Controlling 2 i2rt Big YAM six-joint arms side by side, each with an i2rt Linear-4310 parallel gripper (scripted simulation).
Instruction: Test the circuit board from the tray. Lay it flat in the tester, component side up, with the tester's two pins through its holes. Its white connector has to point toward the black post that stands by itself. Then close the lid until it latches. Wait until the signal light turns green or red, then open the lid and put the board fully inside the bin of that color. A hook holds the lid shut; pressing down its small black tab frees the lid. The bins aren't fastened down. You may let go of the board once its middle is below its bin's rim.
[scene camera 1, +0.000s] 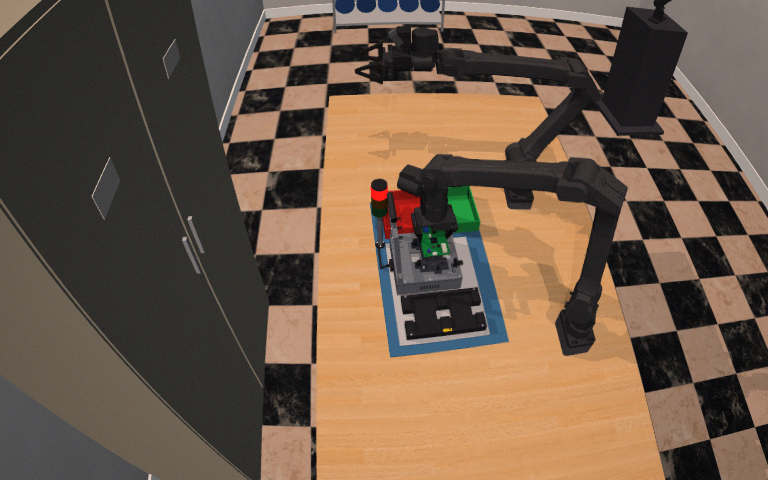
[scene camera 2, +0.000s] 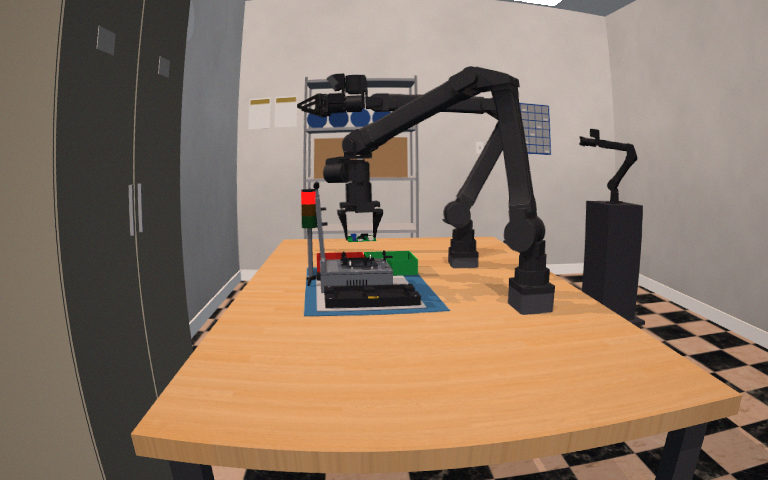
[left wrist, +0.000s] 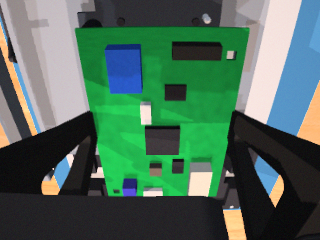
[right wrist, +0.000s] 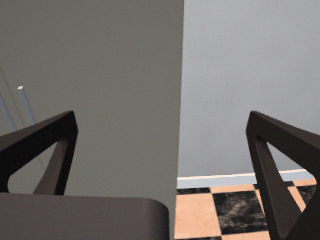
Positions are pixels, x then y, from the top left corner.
Scene:
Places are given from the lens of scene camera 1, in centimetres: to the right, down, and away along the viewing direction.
my left gripper (scene camera 1: 433, 239): 14, 0, 144
my right gripper (scene camera 1: 355, 62): -8, -48, 132
green bin (scene camera 1: 461, 198): 25, -14, 170
red bin (scene camera 1: 405, 203): 7, -12, 169

